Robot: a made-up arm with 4 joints. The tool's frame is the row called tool. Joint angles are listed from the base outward.
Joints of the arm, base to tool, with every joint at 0 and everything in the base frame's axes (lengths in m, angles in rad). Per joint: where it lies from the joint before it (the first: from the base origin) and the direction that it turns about. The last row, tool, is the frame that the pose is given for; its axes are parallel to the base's.
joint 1: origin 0 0 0.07 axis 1 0 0
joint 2: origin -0.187 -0.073 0.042 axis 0 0 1
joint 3: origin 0.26 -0.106 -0.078 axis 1 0 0
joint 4: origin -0.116 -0.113 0.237 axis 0 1 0
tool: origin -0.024 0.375 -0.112
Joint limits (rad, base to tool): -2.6..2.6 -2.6..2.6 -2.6..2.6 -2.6..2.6
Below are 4 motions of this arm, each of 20 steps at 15 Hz.
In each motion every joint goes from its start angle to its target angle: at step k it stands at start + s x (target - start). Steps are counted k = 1, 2, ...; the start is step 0. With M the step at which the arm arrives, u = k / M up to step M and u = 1 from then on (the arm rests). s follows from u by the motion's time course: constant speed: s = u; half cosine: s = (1 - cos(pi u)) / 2; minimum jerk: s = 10 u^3 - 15 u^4 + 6 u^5.
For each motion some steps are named. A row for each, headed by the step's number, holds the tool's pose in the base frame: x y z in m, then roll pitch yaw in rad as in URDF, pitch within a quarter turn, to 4 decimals.
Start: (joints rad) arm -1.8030 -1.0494 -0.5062 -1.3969
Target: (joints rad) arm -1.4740 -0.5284 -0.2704 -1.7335
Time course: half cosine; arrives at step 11
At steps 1, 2, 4, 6, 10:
1: 0.1273 0.0485 0.2421 -2.7942 0.2921 1.0302
2: 0.1312 0.0495 0.2327 -2.7484 0.3041 1.0556
4: 0.1418 0.0564 0.1989 -2.5814 0.3311 1.1607
6: 0.1480 0.0732 0.1571 -2.3657 0.3243 1.3208
10: 0.1419 0.1120 0.1066 -2.0884 0.2251 1.5662

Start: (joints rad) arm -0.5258 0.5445 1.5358 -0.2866
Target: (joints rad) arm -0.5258 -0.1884 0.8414 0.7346
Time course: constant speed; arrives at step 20
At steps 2, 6, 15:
2: 0.0296 -0.0432 0.3695 0.9616 0.1262 0.2599
6: -0.0228 -0.0409 0.3811 0.8271 0.1742 0.2980
15: -0.1164 -0.0118 0.3833 0.5397 0.4167 0.2348

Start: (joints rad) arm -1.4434 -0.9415 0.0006 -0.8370
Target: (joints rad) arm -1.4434 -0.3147 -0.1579 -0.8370
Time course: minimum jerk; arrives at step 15
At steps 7, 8, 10, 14, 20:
7: 0.0811 0.0797 0.1546 -2.0483 -0.4841 0.8892
8: 0.0817 0.0773 0.1311 -1.9922 -0.4212 0.8630
10: 0.0776 0.0727 0.0884 -1.8993 -0.3023 0.8305
14: 0.0682 0.0683 0.0505 -1.8221 -0.1912 0.8159
20: 0.0680 0.0683 0.0501 -1.8212 -0.1898 0.8158

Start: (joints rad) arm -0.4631 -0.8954 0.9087 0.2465
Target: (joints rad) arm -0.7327 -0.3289 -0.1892 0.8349
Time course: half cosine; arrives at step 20
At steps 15, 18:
15: -0.0767 0.1234 0.1336 -0.6971 0.3307 -0.7932
18: -0.0830 0.1264 0.0882 -0.8902 0.3191 -0.8835

